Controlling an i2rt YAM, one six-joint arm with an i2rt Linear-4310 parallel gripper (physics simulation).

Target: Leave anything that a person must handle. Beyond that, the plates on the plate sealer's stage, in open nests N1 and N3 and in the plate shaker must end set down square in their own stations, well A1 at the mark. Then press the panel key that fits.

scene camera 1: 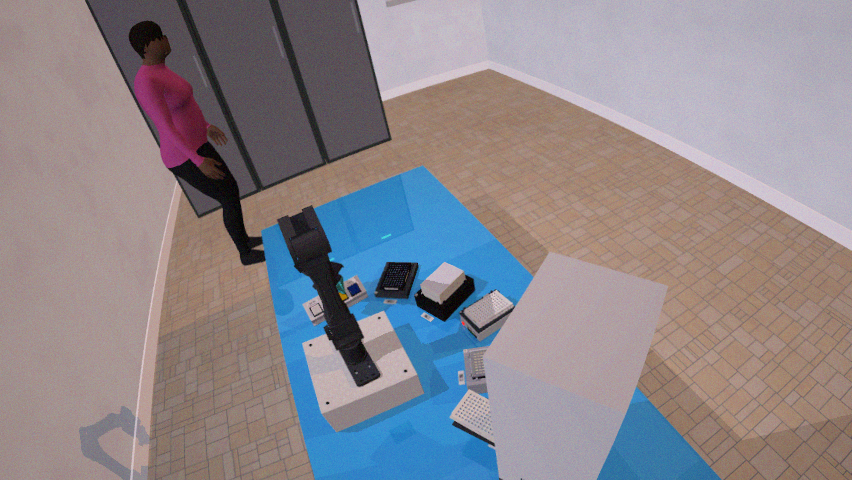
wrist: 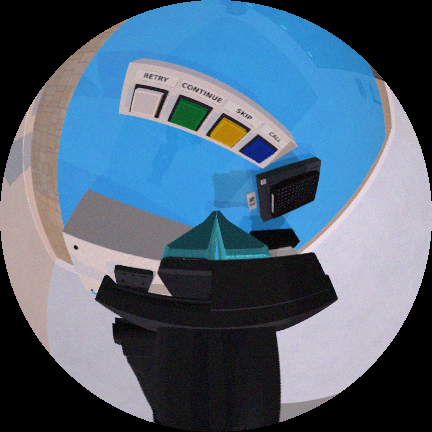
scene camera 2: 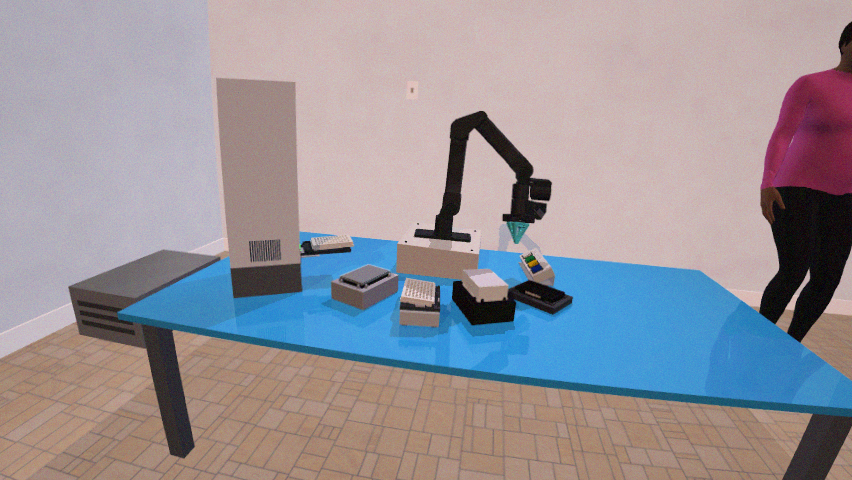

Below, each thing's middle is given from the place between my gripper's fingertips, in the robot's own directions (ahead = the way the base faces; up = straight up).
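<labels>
I consider the button box [scene camera 1: 355, 292] and where my hand is relative to it: 80 mm to the right of the box, 30 mm past it and 80 mm above it.
</labels>
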